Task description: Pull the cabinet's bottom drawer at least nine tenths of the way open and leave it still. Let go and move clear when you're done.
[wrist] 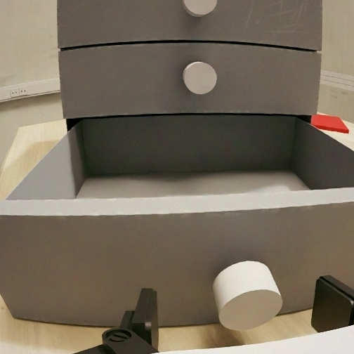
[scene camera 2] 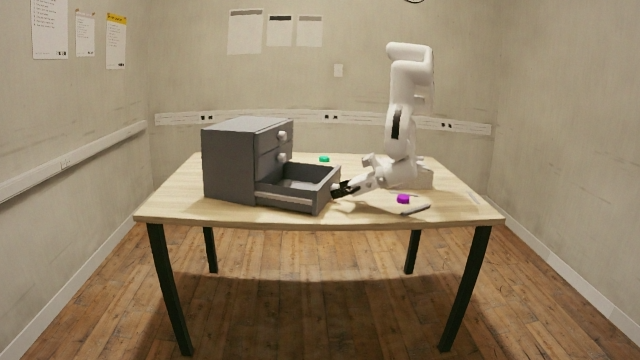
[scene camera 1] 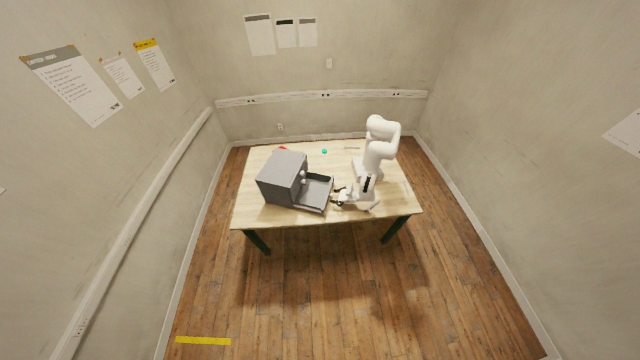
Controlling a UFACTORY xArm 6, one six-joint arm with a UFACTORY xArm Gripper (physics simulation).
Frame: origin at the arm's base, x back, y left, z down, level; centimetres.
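Seen in the pictures: gripper, fingertip midpoint: (scene camera 2: 336, 190) (scene camera 1: 332, 196).
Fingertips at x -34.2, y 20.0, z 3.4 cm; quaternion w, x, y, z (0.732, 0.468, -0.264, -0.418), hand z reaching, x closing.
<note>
Pixels of each thing's top centre, then the offset from my fingertips to it. Level surfaces: height alone.
- grey cabinet, middle of its top: (scene camera 2: 252, 123) (scene camera 1: 284, 166) dy -15.6, dx -28.8, dz -21.4 cm
- red flat piece, middle of its top: (scene camera 1: 281, 151) dy -60.3, dx -32.1, dz +3.1 cm
- green disc, middle of its top: (scene camera 2: 324, 157) (scene camera 1: 324, 150) dy -51.9, dx +6.4, dz +2.2 cm
- table, its level: dz +4.1 cm
- purple piece, middle of its top: (scene camera 2: 403, 196) dy +2.7, dx +25.1, dz +2.2 cm
- dark grey bar, middle of its top: (scene camera 2: 416, 208) dy +12.0, dx +26.4, dz +3.1 cm
The grey cabinet (scene camera 1: 281, 175) (scene camera 2: 227, 165) stands on the left part of the table. Its bottom drawer (scene camera 1: 315, 194) (scene camera 2: 315, 194) (wrist: 125, 260) stands far out, and its tray shows no object inside. The two upper drawers are shut. The bottom drawer's white round knob (wrist: 247, 296) stands out from its front. My gripper (scene camera 1: 337, 196) (scene camera 2: 334, 191) (wrist: 239, 310) is open at the drawer front. In the wrist view its black fingers are wide apart, one on each side of the knob, with gaps on both sides.
A red flat piece (scene camera 1: 283, 148) (wrist: 330, 123) lies behind the cabinet. A green disc (scene camera 1: 324, 151) (scene camera 2: 324, 159) lies at the back of the table (scene camera 1: 265, 218) (scene camera 2: 175, 212). A purple piece (scene camera 2: 403, 199) and a dark grey bar (scene camera 2: 416, 209) lie near the arm, towards the front edge.
</note>
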